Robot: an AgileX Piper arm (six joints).
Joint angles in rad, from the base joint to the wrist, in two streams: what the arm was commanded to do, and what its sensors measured. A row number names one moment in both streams.
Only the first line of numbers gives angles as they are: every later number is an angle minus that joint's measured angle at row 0.
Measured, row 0: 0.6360, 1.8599, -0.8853, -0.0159, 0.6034, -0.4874
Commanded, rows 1 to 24: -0.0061, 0.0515, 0.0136, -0.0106, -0.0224, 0.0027; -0.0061, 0.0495, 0.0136, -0.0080, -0.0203, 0.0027; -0.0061, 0.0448, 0.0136, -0.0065, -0.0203, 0.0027; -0.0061, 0.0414, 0.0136, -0.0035, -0.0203, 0.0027; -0.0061, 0.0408, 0.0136, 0.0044, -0.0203, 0.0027; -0.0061, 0.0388, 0.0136, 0.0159, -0.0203, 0.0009; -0.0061, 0.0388, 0.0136, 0.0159, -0.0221, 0.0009; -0.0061, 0.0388, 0.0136, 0.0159, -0.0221, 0.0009; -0.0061, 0.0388, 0.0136, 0.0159, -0.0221, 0.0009; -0.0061, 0.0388, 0.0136, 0.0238, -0.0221, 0.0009; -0.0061, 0.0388, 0.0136, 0.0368, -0.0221, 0.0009; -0.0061, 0.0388, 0.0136, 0.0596, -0.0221, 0.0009; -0.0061, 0.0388, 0.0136, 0.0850, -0.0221, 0.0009; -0.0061, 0.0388, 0.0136, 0.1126, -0.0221, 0.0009; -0.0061, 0.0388, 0.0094, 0.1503, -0.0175, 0.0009; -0.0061, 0.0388, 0.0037, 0.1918, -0.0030, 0.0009; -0.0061, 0.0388, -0.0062, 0.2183, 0.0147, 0.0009; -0.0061, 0.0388, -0.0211, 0.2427, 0.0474, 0.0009; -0.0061, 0.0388, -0.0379, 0.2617, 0.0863, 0.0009; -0.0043, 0.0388, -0.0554, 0.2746, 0.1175, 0.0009; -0.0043, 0.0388, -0.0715, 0.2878, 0.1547, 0.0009; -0.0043, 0.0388, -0.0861, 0.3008, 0.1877, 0.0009; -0.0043, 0.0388, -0.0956, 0.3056, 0.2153, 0.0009; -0.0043, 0.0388, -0.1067, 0.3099, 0.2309, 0.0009
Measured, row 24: -0.0082, 0.0231, -0.0763, 0.2343, 0.1128, -0.0015
